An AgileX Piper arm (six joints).
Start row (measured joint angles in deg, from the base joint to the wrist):
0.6 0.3 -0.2 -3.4 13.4 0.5
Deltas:
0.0 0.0 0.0 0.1 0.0 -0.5
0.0 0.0 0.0 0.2 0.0 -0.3
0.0 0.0 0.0 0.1 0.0 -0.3
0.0 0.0 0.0 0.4 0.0 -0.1
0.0 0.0 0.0 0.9 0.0 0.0
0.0 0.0 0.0 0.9 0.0 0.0
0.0 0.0 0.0 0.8 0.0 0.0
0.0 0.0 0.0 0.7 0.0 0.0
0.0 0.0 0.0 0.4 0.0 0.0
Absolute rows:
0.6 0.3 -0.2 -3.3 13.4 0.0
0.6 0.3 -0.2 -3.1 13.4 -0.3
0.6 0.3 -0.2 -3.0 13.4 -0.6
0.6 0.3 -0.2 -2.6 13.4 -0.7
0.6 0.3 -0.2 -1.7 13.4 -0.7
0.6 0.3 -0.2 -0.8 13.4 -0.7
0.6 0.3 -0.2 0.0 13.4 -0.7
0.6 0.3 -0.2 0.7 13.4 -0.7
0.6 0.3 -0.2 1.1 13.4 -0.7

